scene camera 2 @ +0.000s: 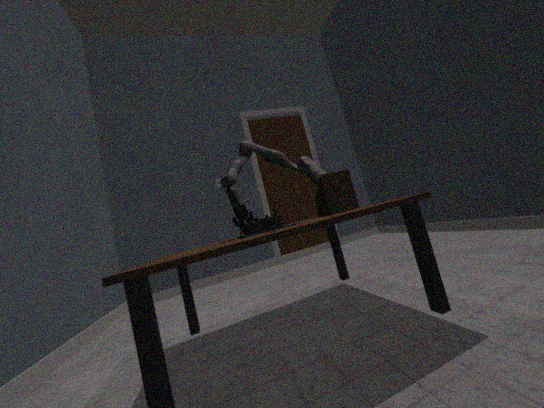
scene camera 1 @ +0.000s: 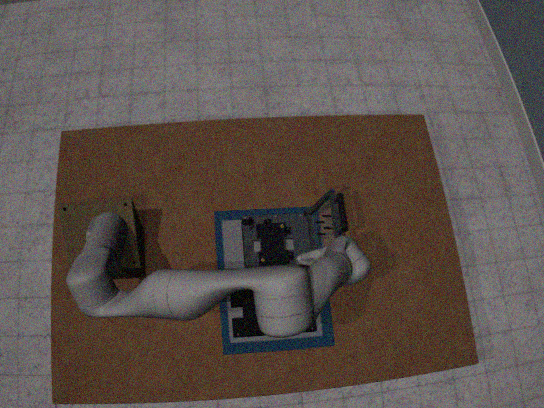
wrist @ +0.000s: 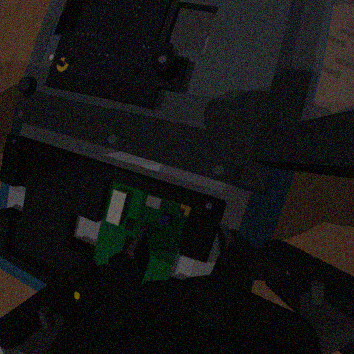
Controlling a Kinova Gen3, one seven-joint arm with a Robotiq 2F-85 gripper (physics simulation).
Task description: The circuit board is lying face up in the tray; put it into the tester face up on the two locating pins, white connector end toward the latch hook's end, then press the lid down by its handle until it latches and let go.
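Seen in the pictures: gripper, between the fingertips: [wrist: 182,240]; arm's base, origin of its link: [scene camera 2: 327,185] [scene camera 1: 110,229].
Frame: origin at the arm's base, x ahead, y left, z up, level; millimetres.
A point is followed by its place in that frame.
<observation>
The green circuit board [wrist: 159,228] {x 485, y -123, z -152 mm} lies face up in the black tray [wrist: 42,182] {x 361, y -133, z -154 mm} [scene camera 1: 244,312] {x 347, y -164, z -154 mm}, with its white connector [wrist: 116,207] {x 447, y -119, z -144 mm} at the upper left in the wrist view. My gripper [wrist: 182,240] {x 507, y -122, z -147 mm} [scene camera 2: 246,220] {x 507, y -122, z -147 mm} is down in the tray with a finger on each side of the board, shut on it. The tester [wrist: 228,53] {x 491, y 6, z -112 mm} [scene camera 1: 274,239] {x 422, y 26, z -103 mm} stands beyond the tray, with its black nest [wrist: 105,46] {x 419, y -14, z -103 mm} bare and its lid [scene camera 1: 331,214] {x 550, y 44, z 37 mm} raised. In scene camera 1 my arm hides the board and the fingers.
Tray and tester sit on a blue-edged mat [scene camera 1: 278,344] {x 438, y -248, z -170 mm} on the brown table [scene camera 1: 392,182] {x 795, y 245, z -172 mm} [scene camera 2: 189,255] {x 714, y 479, z -172 mm}. The arm's dark base stand [scene camera 1: 137,239] {x 66, y -9, z -41 mm} is at the table's left. A brown box [scene camera 2: 337,192] {x -20, y 56, z -60 mm} and a door [scene camera 2: 278,138] show behind the table.
</observation>
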